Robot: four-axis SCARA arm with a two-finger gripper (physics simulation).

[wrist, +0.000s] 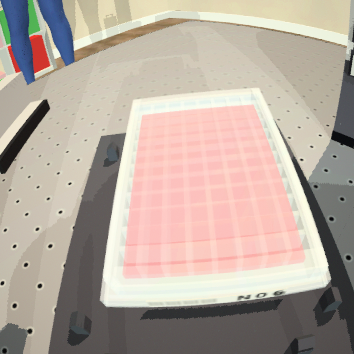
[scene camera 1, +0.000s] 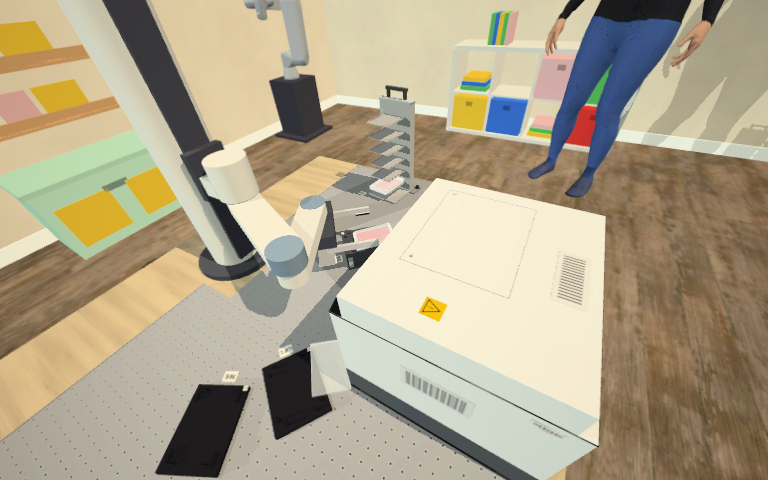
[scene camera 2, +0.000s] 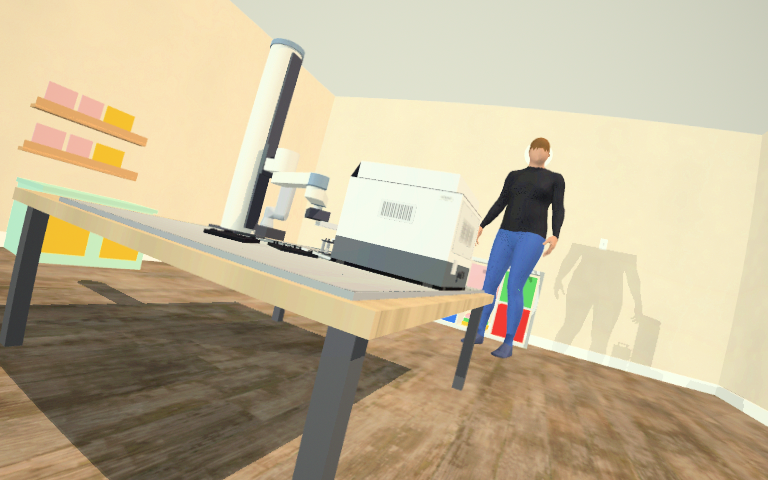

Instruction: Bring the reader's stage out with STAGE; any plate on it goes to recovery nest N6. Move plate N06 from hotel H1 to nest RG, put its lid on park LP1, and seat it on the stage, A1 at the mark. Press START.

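Where they show: gripper, between the fingertips: point(wrist: 208, 63) point(scene camera 1: 373, 224); arm's base, origin of its link: point(scene camera 1: 239, 254).
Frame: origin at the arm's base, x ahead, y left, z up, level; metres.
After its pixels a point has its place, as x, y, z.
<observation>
Plate N06 point(scene camera 1: 372, 232) {0.426, 0.228, 0.089} point(wrist: 212, 190) {0.424, 0.204, 0.089}, with pink wells, sits flat on a dark nest point(wrist: 87, 225) {0.381, 0.247, 0.073}. My gripper point(scene camera 1: 373, 226) {0.441, 0.217, 0.136} is open and holds nothing; its fingers show on either side of this plate in scene camera 1, their exact height unclear. One finger shows at the left in the wrist view. A clear lid point(scene camera 1: 330, 369) {0.557, -0.178, 0.027} lies askew on black park LP1 point(scene camera 1: 283, 396) {0.500, -0.275, 0.023}, overhanging its edge towards the reader point(scene camera 1: 470, 243) {0.776, 0.018, 0.353} point(scene camera 2: 396, 226) {0.814, -0.179, 0.166}. Black nest N6 point(scene camera 1: 206, 430) {0.409, -0.403, 0.025} bears no plate. Hotel H1 point(scene camera 1: 410, 141) {0.376, 0.606, 0.239} has a pink plate point(scene camera 1: 386, 185) {0.309, 0.524, 0.075} at its bottom. The stage does not show.
The reader's white housing stands tall beside the plate's nest in scene camera 1. The arm's column point(scene camera 1: 164, 141) {0.052, -0.054, 0.441} point(scene camera 2: 257, 135) {0.037, -0.065, 0.439} rises at the left. A person point(scene camera 1: 617, 73) point(scene camera 2: 529, 209) stands beyond the table, and another robot arm point(scene camera 1: 294, 39) stands on a dark pedestal point(scene camera 1: 297, 107).
</observation>
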